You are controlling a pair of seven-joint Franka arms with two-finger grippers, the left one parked.
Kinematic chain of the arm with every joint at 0, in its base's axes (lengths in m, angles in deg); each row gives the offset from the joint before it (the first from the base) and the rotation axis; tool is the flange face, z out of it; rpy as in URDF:
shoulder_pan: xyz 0 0 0.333 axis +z
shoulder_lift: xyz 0 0 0 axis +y
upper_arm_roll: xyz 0 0 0.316 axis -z
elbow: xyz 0.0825 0 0 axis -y
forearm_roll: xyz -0.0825 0 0.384 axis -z
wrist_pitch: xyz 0 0 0 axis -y
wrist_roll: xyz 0.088 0 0 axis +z
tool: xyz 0 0 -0.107 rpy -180 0 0
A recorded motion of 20 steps. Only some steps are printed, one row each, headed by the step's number.
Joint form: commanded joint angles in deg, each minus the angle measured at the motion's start. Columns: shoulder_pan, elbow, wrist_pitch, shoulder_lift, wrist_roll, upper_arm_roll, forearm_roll.
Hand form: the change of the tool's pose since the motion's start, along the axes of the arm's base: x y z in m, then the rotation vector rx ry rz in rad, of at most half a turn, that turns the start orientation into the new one. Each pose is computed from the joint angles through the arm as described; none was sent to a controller.
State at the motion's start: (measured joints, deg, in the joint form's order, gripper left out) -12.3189 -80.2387 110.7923 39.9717 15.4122 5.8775 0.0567
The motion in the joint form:
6: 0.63 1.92 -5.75 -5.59 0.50 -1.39 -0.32
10: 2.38 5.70 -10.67 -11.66 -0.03 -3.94 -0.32
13: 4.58 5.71 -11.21 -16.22 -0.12 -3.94 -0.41
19: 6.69 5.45 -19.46 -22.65 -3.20 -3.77 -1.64
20: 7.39 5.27 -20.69 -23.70 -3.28 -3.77 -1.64
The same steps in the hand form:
6: 0.0030 0.0227 0.0761 0.0188 -0.0358 0.0330
10: 0.0065 0.0700 0.1739 0.0252 -0.1245 0.0928
13: -0.0016 0.0983 0.2282 0.0152 -0.1934 0.1307
19: -0.0366 0.1281 0.2881 0.0447 -0.1630 0.1065
20: -0.0425 0.1366 0.2965 0.0474 -0.1567 0.1174

